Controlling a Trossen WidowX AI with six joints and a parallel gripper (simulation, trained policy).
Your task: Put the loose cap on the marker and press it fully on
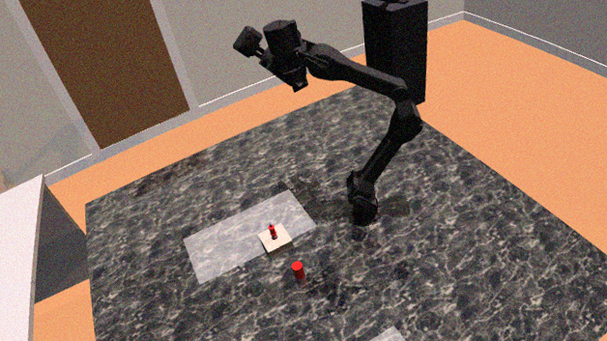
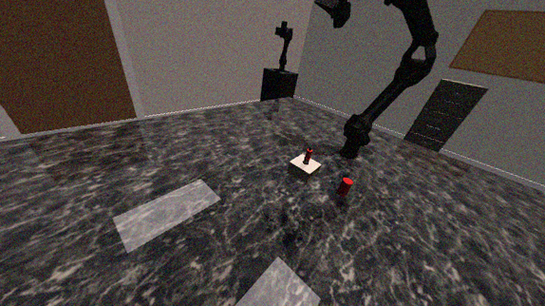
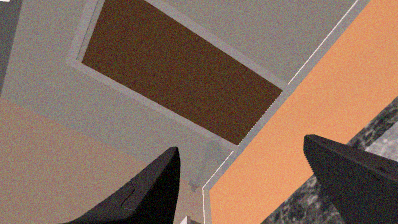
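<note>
Now: the red cap 130 mm ahead of my gripper tip, 330 mm to the left of it and 460 mm below it. From my gripper tip the other things lie so: pale holder block (140 mm ahead, 200 mm to the left, 460 mm below); red marker (140 mm ahead, 200 mm to the left, 410 mm below).
</note>
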